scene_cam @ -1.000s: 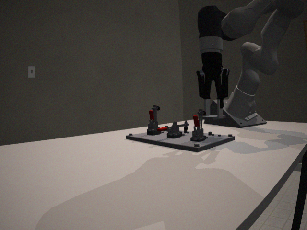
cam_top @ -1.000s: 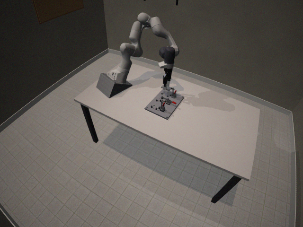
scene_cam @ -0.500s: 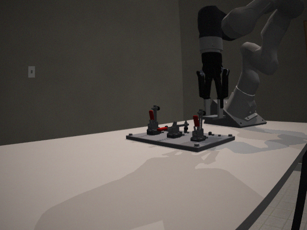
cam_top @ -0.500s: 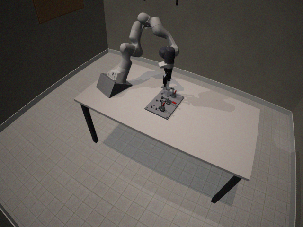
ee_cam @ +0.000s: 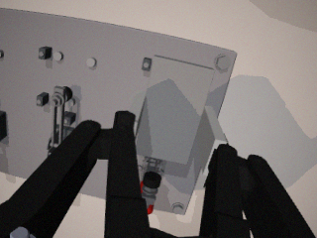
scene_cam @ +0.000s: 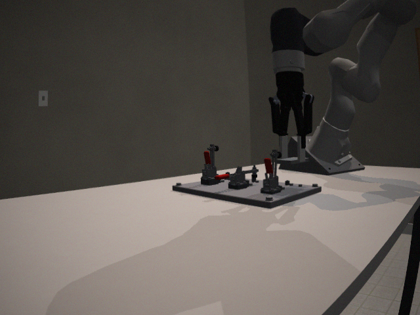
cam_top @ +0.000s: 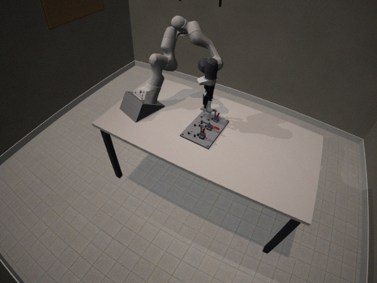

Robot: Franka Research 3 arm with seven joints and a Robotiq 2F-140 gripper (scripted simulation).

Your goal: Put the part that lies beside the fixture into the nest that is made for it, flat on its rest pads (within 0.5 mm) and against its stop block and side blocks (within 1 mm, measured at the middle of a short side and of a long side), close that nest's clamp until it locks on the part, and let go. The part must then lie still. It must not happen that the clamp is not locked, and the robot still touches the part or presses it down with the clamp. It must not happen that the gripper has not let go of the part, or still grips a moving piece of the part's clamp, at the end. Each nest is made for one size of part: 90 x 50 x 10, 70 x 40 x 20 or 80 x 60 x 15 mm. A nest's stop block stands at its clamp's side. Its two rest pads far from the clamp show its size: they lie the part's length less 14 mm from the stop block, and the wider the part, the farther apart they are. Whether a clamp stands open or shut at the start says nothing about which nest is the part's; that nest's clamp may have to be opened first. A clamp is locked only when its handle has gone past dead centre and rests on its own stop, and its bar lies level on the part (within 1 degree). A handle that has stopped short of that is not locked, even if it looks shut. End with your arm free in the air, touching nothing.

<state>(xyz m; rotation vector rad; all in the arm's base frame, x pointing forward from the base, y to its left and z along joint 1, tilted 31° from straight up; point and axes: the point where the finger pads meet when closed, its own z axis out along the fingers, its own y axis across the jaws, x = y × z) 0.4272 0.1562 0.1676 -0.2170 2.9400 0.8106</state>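
The fixture is 11 cm below my hand, 10 cm to the right of it and 8 cm ahead of it. From my hand the other things lie so: grey block part 3 cm below.
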